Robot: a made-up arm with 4 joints.
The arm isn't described. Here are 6 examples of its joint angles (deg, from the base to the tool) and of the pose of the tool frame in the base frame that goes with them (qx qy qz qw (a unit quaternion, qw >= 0); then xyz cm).
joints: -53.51 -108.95 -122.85 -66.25
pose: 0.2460 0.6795 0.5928 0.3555 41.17 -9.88 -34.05
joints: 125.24 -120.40 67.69 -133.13
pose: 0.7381 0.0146 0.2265 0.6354 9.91 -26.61 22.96
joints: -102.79 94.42 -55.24 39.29
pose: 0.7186 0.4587 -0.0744 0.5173 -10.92 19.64 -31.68
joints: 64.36 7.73 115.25 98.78
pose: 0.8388 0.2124 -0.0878 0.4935 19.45 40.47 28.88
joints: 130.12 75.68 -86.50 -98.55
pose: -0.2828 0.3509 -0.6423 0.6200 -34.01 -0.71 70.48
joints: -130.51 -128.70 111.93 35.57
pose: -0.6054 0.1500 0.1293 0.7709 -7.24 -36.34 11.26
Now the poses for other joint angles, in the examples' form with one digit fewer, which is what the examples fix.
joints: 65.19 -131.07 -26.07 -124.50
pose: -0.724 -0.419 0.520 0.170 -24.6 8.2 53.1
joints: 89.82 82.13 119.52 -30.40
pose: 0.610 -0.046 -0.402 0.681 -43.9 9.7 35.7
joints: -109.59 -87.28 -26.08 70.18
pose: 0.578 -0.705 -0.380 0.154 13.8 -29.8 -23.2
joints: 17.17 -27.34 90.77 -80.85
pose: -0.506 -0.625 -0.500 0.321 9.2 25.6 12.9
